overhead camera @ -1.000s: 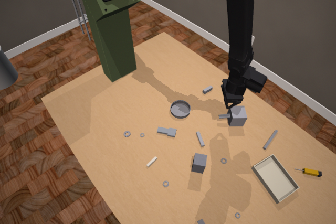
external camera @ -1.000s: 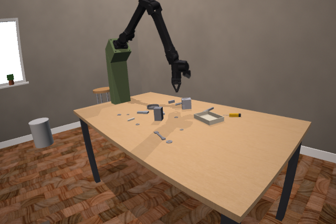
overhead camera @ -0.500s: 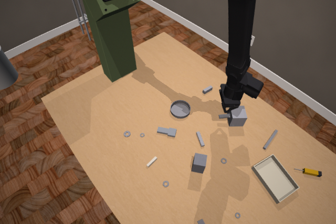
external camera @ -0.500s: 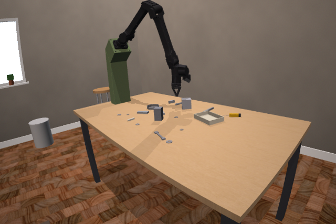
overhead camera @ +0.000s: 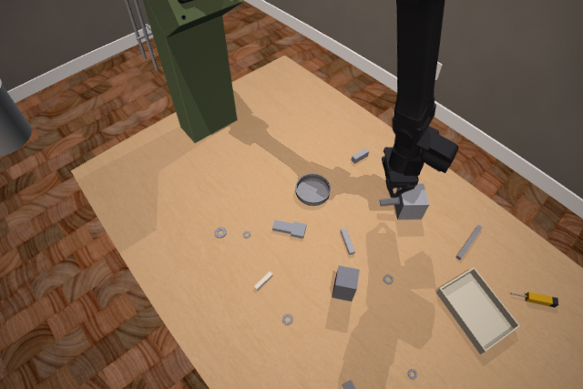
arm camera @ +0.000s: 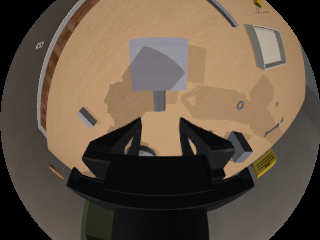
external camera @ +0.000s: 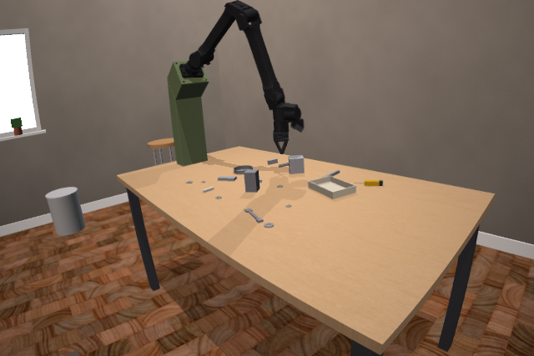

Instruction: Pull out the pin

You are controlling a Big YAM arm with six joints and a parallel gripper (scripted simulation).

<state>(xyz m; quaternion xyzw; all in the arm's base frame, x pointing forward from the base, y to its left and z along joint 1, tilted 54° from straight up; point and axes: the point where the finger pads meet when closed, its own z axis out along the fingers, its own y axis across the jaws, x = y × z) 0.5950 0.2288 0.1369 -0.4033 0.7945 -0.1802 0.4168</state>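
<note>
Right now my hand is 60 mm above the light grey block, 40 mm to the right of it and 30 mm short of it. From my hand the other things lie so: round dish 150 mm behind, 130 mm to the right, 90 mm below; then long bar 200 mm ahead, 120 mm to the left, 100 mm below; then flat bar 140 mm to the right, 100 mm below, 20 mm ahead.
</note>
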